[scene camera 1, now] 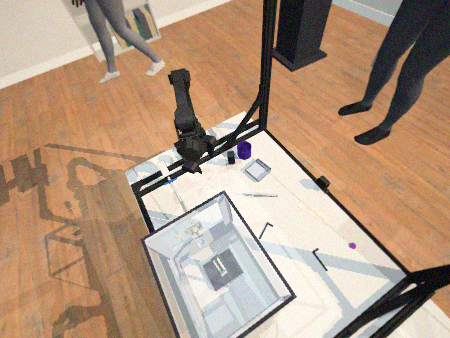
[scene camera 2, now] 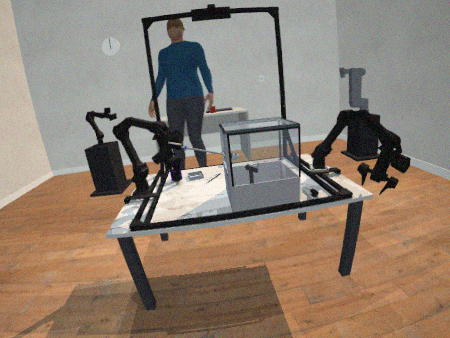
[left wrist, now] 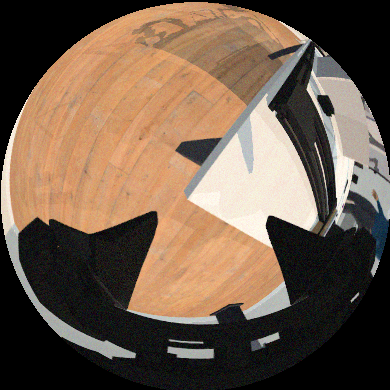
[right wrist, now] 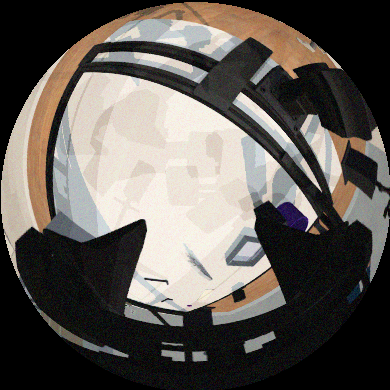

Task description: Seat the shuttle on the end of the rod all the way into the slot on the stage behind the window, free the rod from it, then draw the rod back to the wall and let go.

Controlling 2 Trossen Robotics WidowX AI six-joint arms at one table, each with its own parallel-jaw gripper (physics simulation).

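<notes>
The rod has a blue collar and runs through the wall of the glass-topped case. A small pale piece at its inner end looks like the shuttle; its fine detail is too small to tell. The dark stage stands inside the case, apart from that piece, with pale slot rails on top. My right gripper is open and empty, beside the rod's outer end. My left gripper is open and empty, beyond the table's right end in scene camera 2.
A purple cup, a black block, a grey tray and a thin pale tool lie on the table outside the case. Two black hex keys lie nearby. Black frame rails edge the table.
</notes>
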